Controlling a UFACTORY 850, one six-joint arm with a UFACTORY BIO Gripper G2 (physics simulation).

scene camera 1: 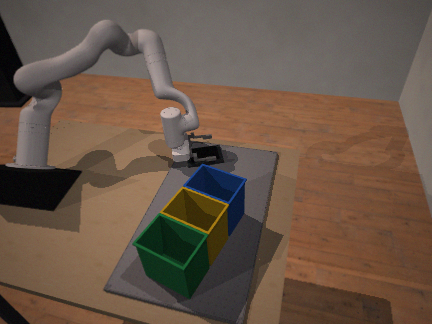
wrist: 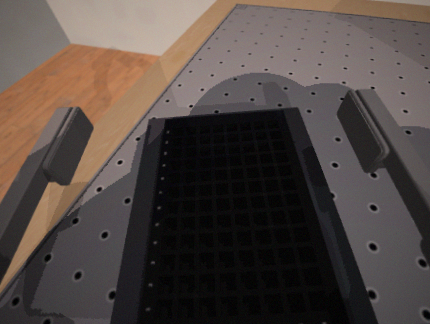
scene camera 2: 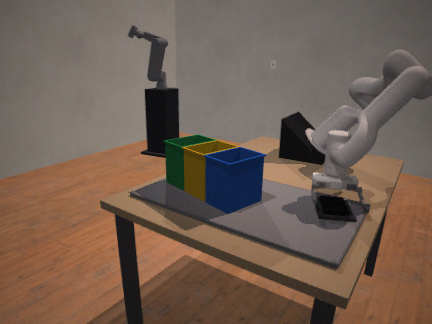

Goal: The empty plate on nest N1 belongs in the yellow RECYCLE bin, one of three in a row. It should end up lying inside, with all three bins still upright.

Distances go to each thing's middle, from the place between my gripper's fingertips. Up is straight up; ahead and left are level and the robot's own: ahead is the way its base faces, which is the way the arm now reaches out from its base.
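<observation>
Counted from my hand: black plate [wrist: 234, 226], 40 mm behind, 20 mm to the right of it, 30 mm below; yellow recycle bin [scene camera 1: 206, 214], 480 mm to the right of it, 10 mm behind, 40 mm above; blue general bin [scene camera 2: 234, 177], 40 mm ahead, 370 mm to the right of it, 40 mm above; green bin [scene camera 1: 174, 254], 600 mm to the right of it, 40 mm above, 60 mm behind.
</observation>
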